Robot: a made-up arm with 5 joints.
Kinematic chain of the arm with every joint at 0, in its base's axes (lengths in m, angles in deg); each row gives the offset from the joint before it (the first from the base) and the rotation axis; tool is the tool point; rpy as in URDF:
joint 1: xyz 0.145 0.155 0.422 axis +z
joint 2: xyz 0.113 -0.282 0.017 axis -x
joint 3: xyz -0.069 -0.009 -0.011 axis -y
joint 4: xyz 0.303 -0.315 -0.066 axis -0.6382 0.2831 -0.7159
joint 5: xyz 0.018 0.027 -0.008 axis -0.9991 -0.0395 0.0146
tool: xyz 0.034 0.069 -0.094 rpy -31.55 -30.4 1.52
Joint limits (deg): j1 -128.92..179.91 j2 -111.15..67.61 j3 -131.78..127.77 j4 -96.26..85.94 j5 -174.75..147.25
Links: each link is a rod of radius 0.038 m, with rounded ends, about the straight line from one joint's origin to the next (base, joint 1, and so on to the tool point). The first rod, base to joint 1, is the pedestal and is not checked.
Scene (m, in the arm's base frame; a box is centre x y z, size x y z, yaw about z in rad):
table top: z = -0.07
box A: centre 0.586 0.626 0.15 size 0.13 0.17 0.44 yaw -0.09
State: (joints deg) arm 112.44 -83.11 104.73 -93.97 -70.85
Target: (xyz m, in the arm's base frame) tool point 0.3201 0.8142 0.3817
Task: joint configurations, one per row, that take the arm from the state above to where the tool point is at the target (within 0.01 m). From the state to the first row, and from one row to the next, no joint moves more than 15 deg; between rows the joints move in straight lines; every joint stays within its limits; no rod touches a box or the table.
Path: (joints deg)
1: 107.71 -69.32 100.14 -91.57 -81.14
2: 102.99 -55.54 95.55 -89.16 -91.43
3: 98.26 -41.75 90.96 -86.76 -101.72
4: 93.53 -27.96 86.37 -84.35 -112.01
5: 88.80 -14.17 81.78 -81.95 -122.30
6: 101.17 -16.73 84.25 -82.58 -111.59
7: 113.54 -19.29 86.72 -83.22 -100.89
8: 125.90 -21.84 89.19 -83.85 -90.18
9: 138.27 -24.40 91.66 -84.48 -79.48
10: 150.94 -32.04 87.47 -90.37 -82.71
11: 163.60 -39.67 83.29 -96.26 -85.94

